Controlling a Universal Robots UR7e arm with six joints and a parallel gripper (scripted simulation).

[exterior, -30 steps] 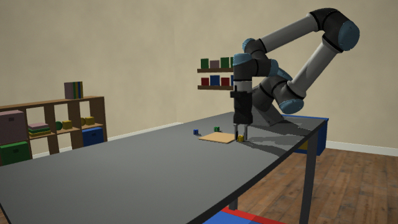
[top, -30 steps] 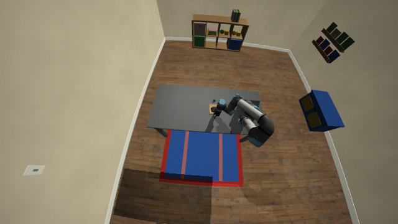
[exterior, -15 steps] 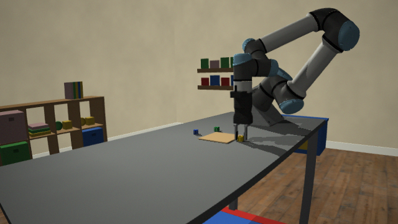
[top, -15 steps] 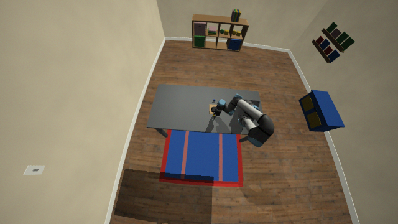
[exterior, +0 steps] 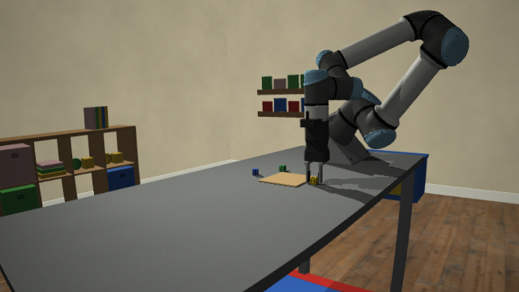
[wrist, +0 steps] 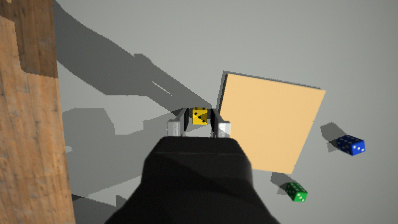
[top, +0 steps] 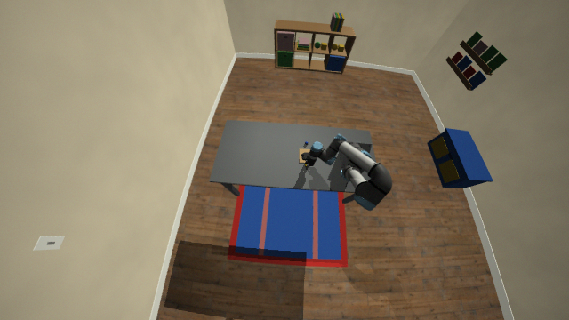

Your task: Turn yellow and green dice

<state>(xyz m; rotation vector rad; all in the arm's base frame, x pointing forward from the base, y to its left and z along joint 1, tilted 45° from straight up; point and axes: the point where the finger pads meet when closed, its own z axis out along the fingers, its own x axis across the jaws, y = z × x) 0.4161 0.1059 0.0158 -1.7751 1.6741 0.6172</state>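
Now: the yellow die 10 mm below my hand. Round my hand: tan mat 100 mm to the right, 20 mm below, 10 mm behind; then blue die 230 mm to the right, 20 mm behind, 10 mm below; then green die 180 mm to the right, 110 mm behind, 10 mm below.
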